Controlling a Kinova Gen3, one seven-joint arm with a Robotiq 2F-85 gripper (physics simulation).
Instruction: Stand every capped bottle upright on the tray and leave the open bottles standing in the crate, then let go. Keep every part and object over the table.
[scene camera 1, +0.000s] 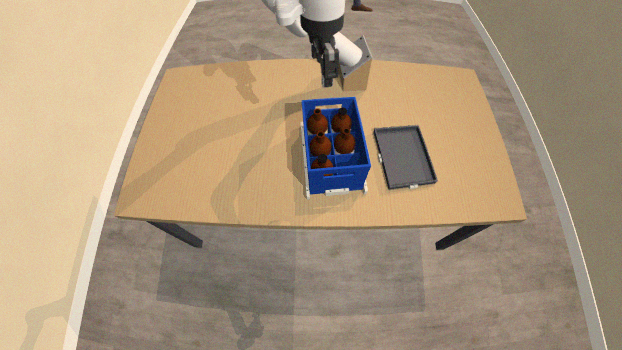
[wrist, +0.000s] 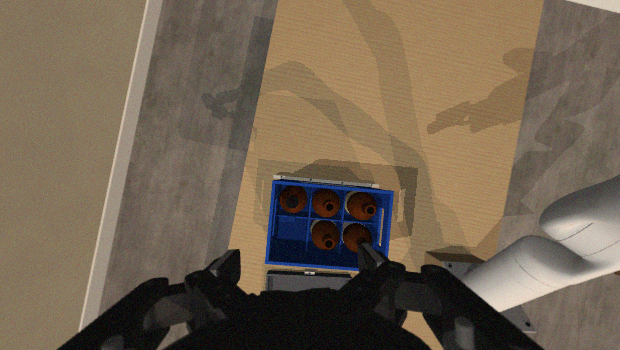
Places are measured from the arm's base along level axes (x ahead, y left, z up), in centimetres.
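Where they show: gripper, between the fingertips: (scene camera 1: 321, 70) (wrist: 299, 259); arm's base, origin of its link: (scene camera 1: 353, 57) (wrist: 481, 292).
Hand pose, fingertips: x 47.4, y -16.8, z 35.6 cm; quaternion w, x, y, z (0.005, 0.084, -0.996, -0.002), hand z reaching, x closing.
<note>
Things, the pixels of their top centre, and the offset from my fingertips. "spot": a spot on its surface instead. Level surfaces: height alone.
- blue crate, centre of its top: (wrist: 330, 227) (scene camera 1: 334, 130) dx -7.1, dy +4.6, dz -31.8 cm
- back right bottle, centre of its top: (wrist: 365, 247) (scene camera 1: 342, 110) dx -16.0, dy +8.5, dz -33.0 cm
- front left bottle, centre of its top: (wrist: 292, 202) (scene camera 1: 322, 158) dx +2.1, dy +0.3, dz -33.0 cm
- back left bottle, centre of its top: (wrist: 370, 210) (scene camera 1: 317, 111) dx -16.1, dy -0.1, dz -33.0 cm
- middle left bottle, centre of its top: (wrist: 329, 207) (scene camera 1: 320, 134) dx -6.6, dy +0.3, dz -33.0 cm
- middle right bottle, centre of its top: (wrist: 328, 243) (scene camera 1: 346, 130) dx -7.5, dy +8.7, dz -33.0 cm
- dark grey tray, a spot on its surface: (wrist: 300, 282) spot: dx -3.1, dy +26.2, dz -48.8 cm
- wooden table, height of its surface: dz -49.2 cm
A blue crate (scene camera 1: 320, 184) (wrist: 292, 252) holds several brown bottles upright in its cells. Dark caps show on the back right bottle (scene camera 1: 341, 123) (wrist: 354, 237) and the front left bottle (scene camera 1: 322, 165) (wrist: 293, 199). Open necks show on the back left bottle (scene camera 1: 317, 124) (wrist: 360, 205), the middle left bottle (scene camera 1: 320, 146) (wrist: 325, 202) and the middle right bottle (scene camera 1: 345, 144) (wrist: 324, 234). The front right cell is empty. The dark grey tray (scene camera 1: 407, 157) (wrist: 300, 282) lies right of the crate, without bottles. My gripper (scene camera 1: 327, 82) (wrist: 299, 259) is open and empty, high above the table.
White brackets (scene camera 1: 337, 191) stand against the crate's base. The wooden table (scene camera 1: 225, 175) (wrist: 320, 125) carries the robot's mounting block (scene camera 1: 356, 80) (wrist: 452, 255) at the back, behind the crate. Crate walls rise around the bottles; the tray has a low rim.
</note>
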